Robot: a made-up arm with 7 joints. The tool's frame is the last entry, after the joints.
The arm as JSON. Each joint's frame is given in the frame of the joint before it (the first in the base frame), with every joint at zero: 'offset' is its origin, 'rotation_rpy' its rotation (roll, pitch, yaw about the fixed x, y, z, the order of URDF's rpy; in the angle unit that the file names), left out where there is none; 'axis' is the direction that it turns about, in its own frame. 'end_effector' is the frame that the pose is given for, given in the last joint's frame.
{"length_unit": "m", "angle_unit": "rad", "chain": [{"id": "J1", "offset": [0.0, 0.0, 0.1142], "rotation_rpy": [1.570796, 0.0, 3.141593], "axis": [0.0, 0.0, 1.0]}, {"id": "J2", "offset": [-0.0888, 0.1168, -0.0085], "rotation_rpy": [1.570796, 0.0, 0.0], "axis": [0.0, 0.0, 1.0]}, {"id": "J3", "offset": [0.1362, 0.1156, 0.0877], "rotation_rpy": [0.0, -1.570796, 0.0], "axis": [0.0, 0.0, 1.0]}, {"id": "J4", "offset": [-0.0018, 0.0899, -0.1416], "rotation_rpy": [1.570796, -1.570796, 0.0], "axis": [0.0, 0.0, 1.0]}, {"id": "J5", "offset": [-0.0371, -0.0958, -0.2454], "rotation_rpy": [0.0, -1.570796, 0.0], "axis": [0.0, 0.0, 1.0]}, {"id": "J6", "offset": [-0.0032, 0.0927, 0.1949], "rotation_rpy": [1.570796, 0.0, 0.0], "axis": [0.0, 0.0, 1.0]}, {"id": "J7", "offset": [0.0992, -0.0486, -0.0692], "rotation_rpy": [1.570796, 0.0, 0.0], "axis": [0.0, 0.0, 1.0]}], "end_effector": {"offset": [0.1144, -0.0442, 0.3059], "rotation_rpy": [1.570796, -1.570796, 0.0]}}
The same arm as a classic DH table. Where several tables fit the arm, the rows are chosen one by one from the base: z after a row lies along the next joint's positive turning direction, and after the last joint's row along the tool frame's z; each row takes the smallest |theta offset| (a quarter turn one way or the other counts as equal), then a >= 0, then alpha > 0; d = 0 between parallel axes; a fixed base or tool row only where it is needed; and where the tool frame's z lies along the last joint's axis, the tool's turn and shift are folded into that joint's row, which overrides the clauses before.
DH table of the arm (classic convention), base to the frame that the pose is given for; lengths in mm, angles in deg. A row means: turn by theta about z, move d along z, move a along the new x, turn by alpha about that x. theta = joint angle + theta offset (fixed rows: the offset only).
base (fixed): a 0.0, alpha -90.00, d 114.2, theta0 0.00
J1: a 88.8, alpha -90.00, d -8.5, theta0 0.00
J2: a 115.6, alpha -90.00, d -29.1, theta0 -90.00
J3: a 1.8, alpha -90.00, d -277.8, theta0 90.00
J4: a -95.8, alpha -90.00, d -335.3, theta0 0.00
J5: a 3.2, alpha -90.00, d 232.0, theta0 90.00
J6: a -99.2, alpha -90.00, d -161.9, theta0 0.00
J7: a -114.4, alpha -90.00, d 354.5, theta0 0.00
tool (fixed): a 0.0, alpha 0.00, d 44.2, theta0 -90.00

